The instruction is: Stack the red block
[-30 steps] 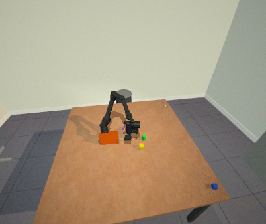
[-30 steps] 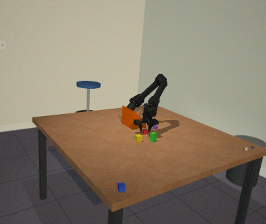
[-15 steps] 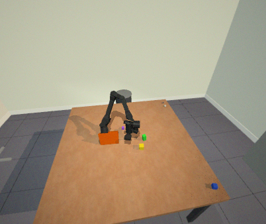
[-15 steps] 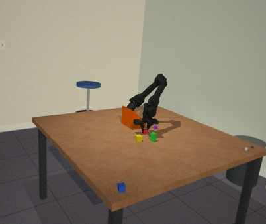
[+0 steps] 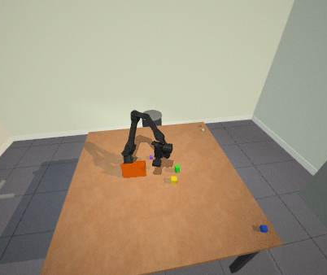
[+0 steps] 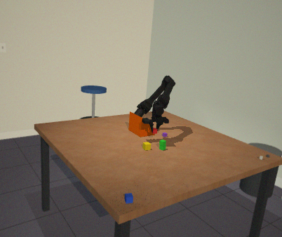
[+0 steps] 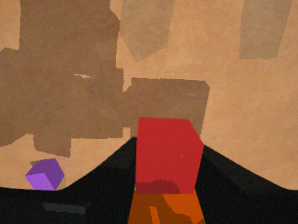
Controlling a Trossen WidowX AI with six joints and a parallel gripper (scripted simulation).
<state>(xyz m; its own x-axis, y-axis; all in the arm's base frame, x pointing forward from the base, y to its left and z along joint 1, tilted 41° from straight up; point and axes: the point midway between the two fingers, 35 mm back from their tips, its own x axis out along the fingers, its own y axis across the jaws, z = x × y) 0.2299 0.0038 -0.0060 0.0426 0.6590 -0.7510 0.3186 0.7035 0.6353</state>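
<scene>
Right now the yellow cube is 14 cm to the right of my gripper tip, 9 cm ahead of it and 5 cm below it. Also, from my gripper tip: red block (1 cm above); then purple cube (14 cm to the left, 6 cm below, 4 cm behind); then blue cube (58 cm to the right, 54 cm ahead, 6 cm below).
</scene>
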